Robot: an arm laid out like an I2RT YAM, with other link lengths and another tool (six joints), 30 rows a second.
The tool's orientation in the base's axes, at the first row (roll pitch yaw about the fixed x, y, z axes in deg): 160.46 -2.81 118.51
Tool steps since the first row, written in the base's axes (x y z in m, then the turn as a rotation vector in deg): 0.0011 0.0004 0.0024 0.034 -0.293 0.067; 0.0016 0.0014 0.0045 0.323 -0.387 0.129; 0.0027 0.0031 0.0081 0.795 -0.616 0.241; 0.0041 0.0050 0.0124 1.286 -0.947 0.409; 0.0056 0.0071 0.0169 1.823 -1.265 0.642; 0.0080 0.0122 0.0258 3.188 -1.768 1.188; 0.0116 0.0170 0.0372 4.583 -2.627 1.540; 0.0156 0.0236 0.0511 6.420 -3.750 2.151; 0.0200 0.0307 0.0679 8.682 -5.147 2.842; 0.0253 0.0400 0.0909 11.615 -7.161 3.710; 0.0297 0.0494 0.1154 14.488 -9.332 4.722; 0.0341 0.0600 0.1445 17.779 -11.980 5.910
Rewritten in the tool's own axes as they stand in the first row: -0.0001 0.0019 -0.0019 -0.270 -0.077 -0.112; 0.0007 0.0035 -0.0035 -0.487 0.145 -0.111; 0.0018 0.0063 -0.0063 -0.908 0.477 -0.134; 0.0030 0.0097 -0.0096 -1.424 0.799 -0.225; 0.0044 0.0134 -0.0130 -1.948 1.188 -0.362; 0.0082 0.0206 -0.0197 -3.013 2.292 -0.606; 0.0112 0.0295 -0.0285 -4.415 3.202 -0.730; 0.0158 0.0404 -0.0391 -6.246 4.453 -1.030; 0.0207 0.0528 -0.0523 -8.517 5.966 -1.346; 0.0275 0.0689 -0.0707 -11.640 7.831 -1.768; 0.0349 0.0849 -0.0907 -14.866 9.625 -2.375; 0.0435 0.1029 -0.1147 -18.701 11.620 -3.129
